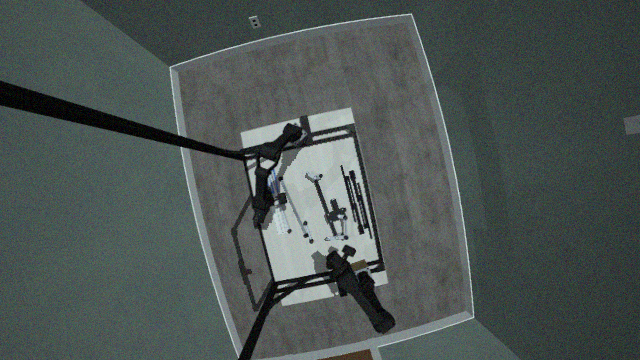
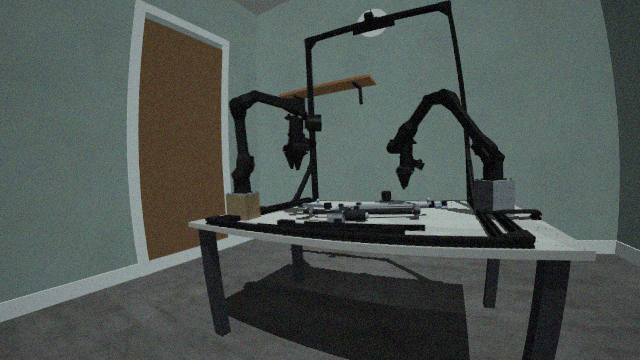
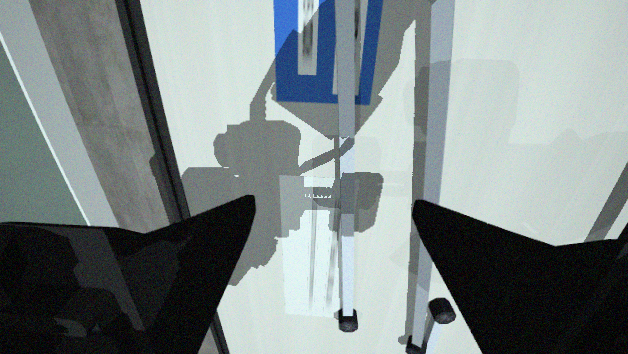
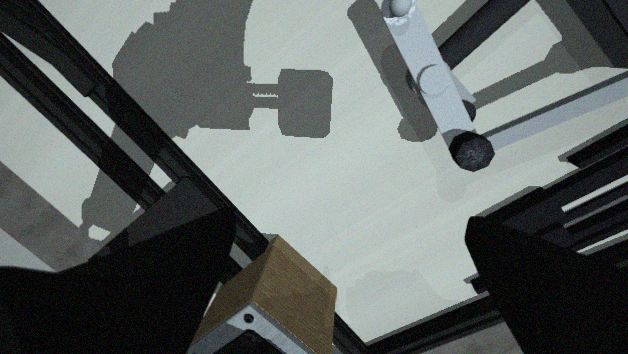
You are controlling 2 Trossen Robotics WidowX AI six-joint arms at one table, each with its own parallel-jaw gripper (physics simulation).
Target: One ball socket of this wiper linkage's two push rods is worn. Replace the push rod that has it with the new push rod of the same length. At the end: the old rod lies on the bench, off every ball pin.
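My left gripper [image 2: 404, 187] [image 3: 334, 205] is open and empty, high above the bench. Below it a grey push rod [image 3: 347, 260] with a black end socket runs over a blue tray [image 3: 285, 90] and a whitish pad [image 3: 295, 280]. A second long rod [image 1: 294, 206] [image 3: 438, 120] lies beside it, with a short rod [image 1: 308, 233] [image 3: 434, 330] near its lower end. The wiper linkage [image 1: 324, 197] lies right of these. My right gripper [image 2: 295, 168] [image 4: 349, 223] is open and empty, above the bench near the linkage's lever [image 4: 442, 92], whose black socket [image 4: 472, 152] joins a grey rod [image 4: 560, 115]. Socket wear cannot be made out.
Several black bars [image 1: 356, 200] lie right of the linkage. A wooden block [image 2: 243, 206] [image 4: 295, 285] carries the right arm; a grey block [image 2: 494, 195] carries the left. Black frame rails [image 1: 367, 195] border the bench, and a tall black frame [image 2: 312, 100] rises behind.
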